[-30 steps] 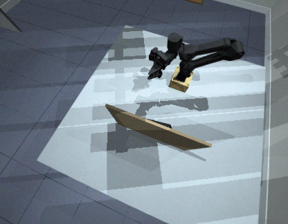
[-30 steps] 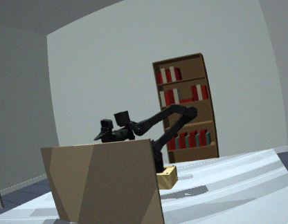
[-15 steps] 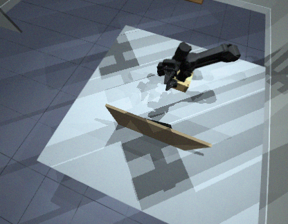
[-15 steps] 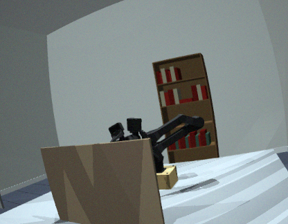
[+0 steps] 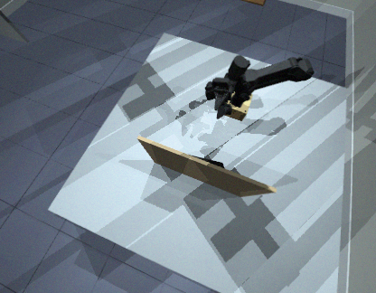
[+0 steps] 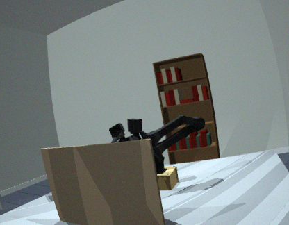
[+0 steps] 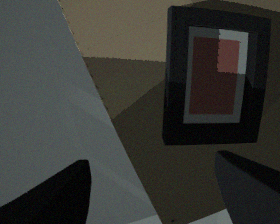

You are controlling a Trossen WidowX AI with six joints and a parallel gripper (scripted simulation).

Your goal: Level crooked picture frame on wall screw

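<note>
Now: gripper tip 190 mm short of the picture frame, 50 mm to the right of it and 90 mm above it. Also, from my gripper tip: tan wall panel 210 mm ahead, 40 mm to the left, 100 mm below.
</note>
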